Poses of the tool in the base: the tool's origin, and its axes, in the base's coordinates. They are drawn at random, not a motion.
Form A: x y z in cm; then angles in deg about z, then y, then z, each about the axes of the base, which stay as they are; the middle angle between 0 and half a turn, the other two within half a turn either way.
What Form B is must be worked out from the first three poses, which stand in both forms.
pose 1, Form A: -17.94 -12.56 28.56 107.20 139.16 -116.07
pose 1, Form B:
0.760 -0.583 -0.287 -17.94
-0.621 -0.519 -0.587 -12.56
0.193 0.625 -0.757 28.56
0 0 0 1

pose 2, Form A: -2.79 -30.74 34.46 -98.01 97.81 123.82
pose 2, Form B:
0.812 0.191 -0.551 -2.79
0.567 -0.034 0.823 -30.74
0.138 -0.981 -0.136 34.46
0 0 0 1

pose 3, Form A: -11.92 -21.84 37.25 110.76 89.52 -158.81
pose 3, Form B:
0.341 -0.121 -0.932 -11.92
-0.871 0.333 -0.361 -21.84
0.354 0.935 0.008 37.25
0 0 0 1

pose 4, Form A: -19.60 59.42 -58.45 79.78 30.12 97.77
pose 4, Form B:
-0.996 -0.061 -0.068 -19.60
0.019 -0.867 0.497 59.42
-0.089 0.494 0.865 -58.45
0 0 0 1

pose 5, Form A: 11.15 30.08 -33.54 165.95 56.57 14.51
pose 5, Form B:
-0.578 0.114 0.808 11.15
0.101 -0.973 0.209 30.08
0.810 0.203 0.551 -33.54
0 0 0 1

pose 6, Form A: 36.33 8.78 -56.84 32.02 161.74 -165.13
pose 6, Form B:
0.914 -0.269 -0.303 36.33
-0.306 -0.949 -0.080 8.78
-0.266 0.166 -0.950 -56.84
0 0 0 1

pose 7, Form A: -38.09 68.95 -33.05 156.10 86.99 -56.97
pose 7, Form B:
0.313 -0.778 0.544 -38.09
0.261 -0.481 -0.837 68.95
0.913 0.405 0.053 -33.05
0 0 0 1

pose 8, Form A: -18.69 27.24 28.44 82.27 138.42 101.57
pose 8, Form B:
-0.951 -0.280 -0.133 -18.69
-0.297 0.699 0.650 27.24
-0.089 0.658 -0.748 28.44
0 0 0 1

